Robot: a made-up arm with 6 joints.
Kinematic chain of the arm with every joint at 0, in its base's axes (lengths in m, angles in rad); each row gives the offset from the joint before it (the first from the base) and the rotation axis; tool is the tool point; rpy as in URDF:
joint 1: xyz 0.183 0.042 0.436 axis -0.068 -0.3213 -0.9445
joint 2: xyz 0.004 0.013 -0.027 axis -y
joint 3: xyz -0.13 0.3 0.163 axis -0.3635 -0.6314 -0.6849
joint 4: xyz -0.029 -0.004 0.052 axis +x
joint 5: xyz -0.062 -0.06 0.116 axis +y
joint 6: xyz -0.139 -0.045 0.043 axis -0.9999 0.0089 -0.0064
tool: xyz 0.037 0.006 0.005 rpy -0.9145 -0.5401 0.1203
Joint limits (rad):
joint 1: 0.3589..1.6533
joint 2: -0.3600..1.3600
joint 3: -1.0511..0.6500
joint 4: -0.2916..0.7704
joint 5: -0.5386..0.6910
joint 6: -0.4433..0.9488
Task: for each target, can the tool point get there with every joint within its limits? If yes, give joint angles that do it. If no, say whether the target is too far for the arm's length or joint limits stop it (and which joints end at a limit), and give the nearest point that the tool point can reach.
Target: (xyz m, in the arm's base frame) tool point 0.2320 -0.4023 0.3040
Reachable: no: joint limits stop it (at a limit: joint 2, joint 3, joint 4, joint 5, joint 6) | nearest point 0.2052 0.0399 0.6161 | short by 0.542 m
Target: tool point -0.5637 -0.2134 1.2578
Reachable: no: too far | nearest point -0.0240 0.2340 0.7689 | short by 0.855 m
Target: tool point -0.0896 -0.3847 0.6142
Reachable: no: joint limits stop it (at a limit: joint 1, joint 2, joint 3, joint 5, joint 6) | nearest point 0.1774 0.0224 0.6776 | short by 0.491 m
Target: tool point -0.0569 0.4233 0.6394
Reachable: yes | joints 0.6419 0.1758 -0.0757 0.0991 -0.0512 0.2071
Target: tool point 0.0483 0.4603 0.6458
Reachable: yes | joints 0.9680 0.4082 -0.3875 -0.0996 0.5969 0.0109
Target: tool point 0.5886 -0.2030 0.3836
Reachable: no: joint limits stop it (at a limit: joint 1, joint 2, joint 3, joint 4, joint 5, joint 6) | nearest point 0.5597 0.1033 0.1002 | short by 0.418 m
